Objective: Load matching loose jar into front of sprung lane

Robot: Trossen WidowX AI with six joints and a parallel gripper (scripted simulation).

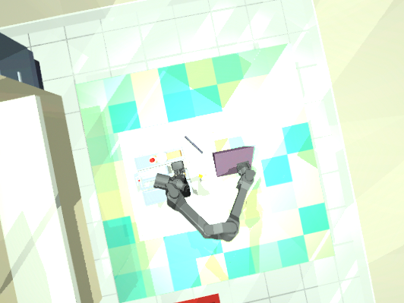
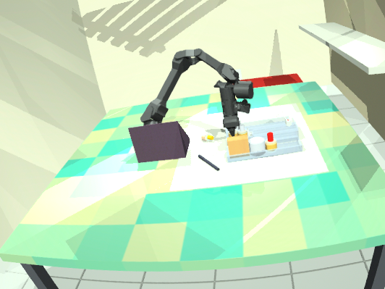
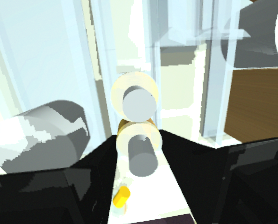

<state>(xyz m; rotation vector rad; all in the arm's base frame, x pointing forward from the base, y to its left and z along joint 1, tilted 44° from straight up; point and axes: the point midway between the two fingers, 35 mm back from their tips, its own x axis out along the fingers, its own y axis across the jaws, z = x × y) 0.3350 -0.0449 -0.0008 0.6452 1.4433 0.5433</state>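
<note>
My gripper tip is now 10 mm short of the brown box, 130 mm to the left of it and 10 mm below it. From my gripper tip the other things lie so: lane rack (140 mm ahead, 30 mm to the right, 10 mm below); dark pen (110 mm behind, 150 mm to the right, 20 mm below).
</note>
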